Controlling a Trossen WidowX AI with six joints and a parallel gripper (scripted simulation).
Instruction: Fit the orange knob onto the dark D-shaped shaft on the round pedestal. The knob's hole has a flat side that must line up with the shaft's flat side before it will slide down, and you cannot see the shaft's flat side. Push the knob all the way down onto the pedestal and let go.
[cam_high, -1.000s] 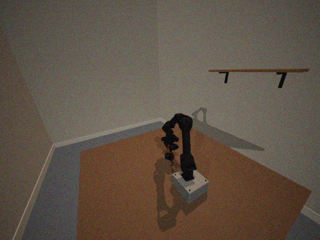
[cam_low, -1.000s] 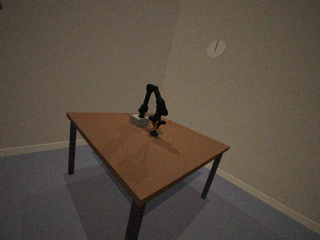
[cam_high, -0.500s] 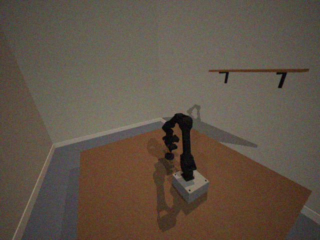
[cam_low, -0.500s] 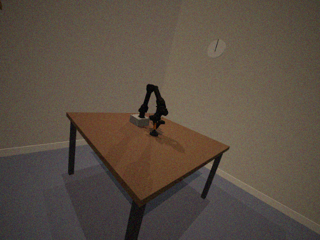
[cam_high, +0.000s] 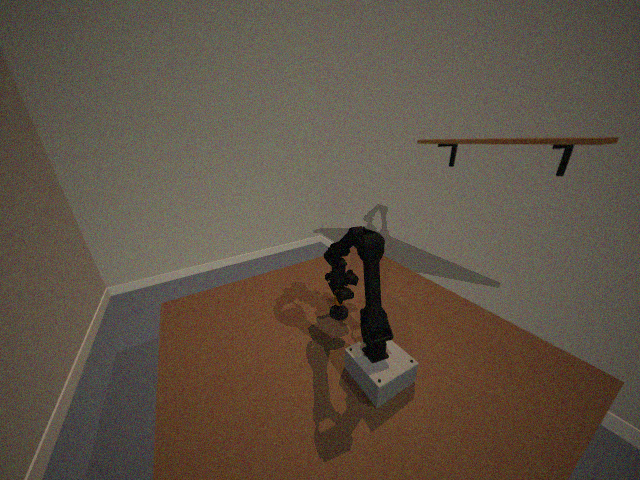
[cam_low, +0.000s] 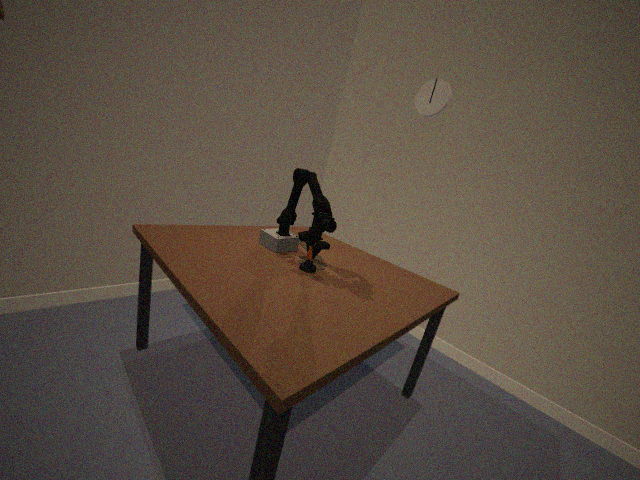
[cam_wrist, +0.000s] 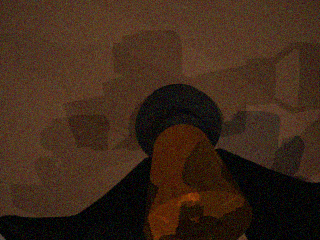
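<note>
The orange knob lies 20 mm above my gripper tip. From my gripper tip the other things lie so: round pedestal (40 mm below).
</note>
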